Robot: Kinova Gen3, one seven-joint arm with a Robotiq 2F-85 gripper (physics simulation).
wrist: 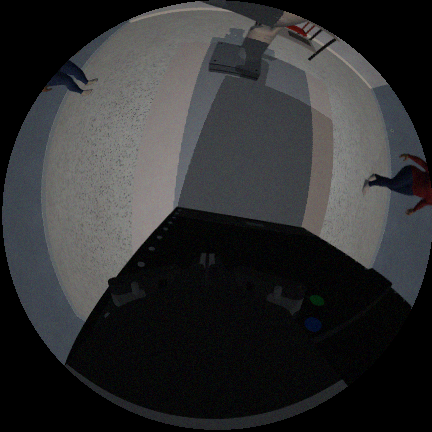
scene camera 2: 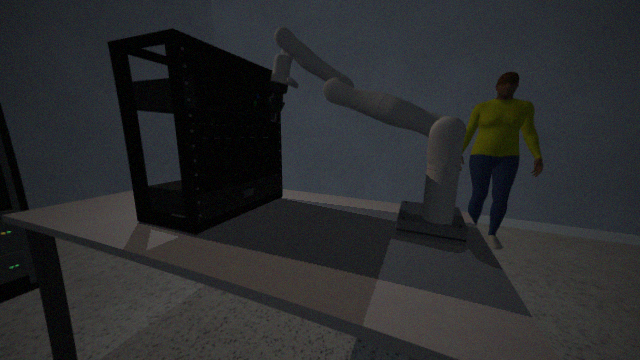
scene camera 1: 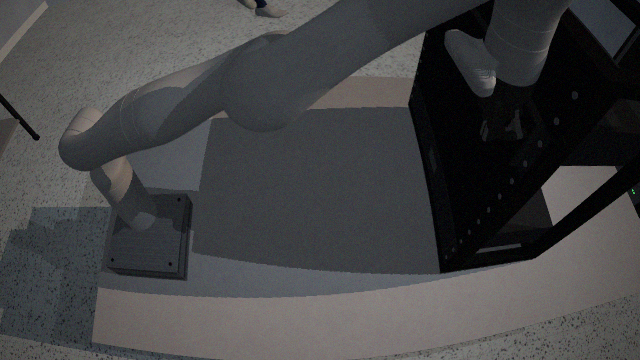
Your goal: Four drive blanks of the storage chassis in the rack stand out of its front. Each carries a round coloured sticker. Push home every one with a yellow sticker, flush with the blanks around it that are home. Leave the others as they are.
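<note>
The rack stands on the table, its front very dark. Part of the chassis body shows through the rack's open side, high up. In the wrist view a green sticker and a blue sticker show close together, right of the gripper's linkage; both are faint in scene camera 2. No yellow sticker can be made out, and the blanks' edges and depths are too dark to tell. My gripper is shut and empty, fingers pointing down, close before the rack's upper front. Contact cannot be told.
The arm's base stands on the table at the end away from the rack. A person in yellow stands behind the base. A person in red is at the wrist view's right.
</note>
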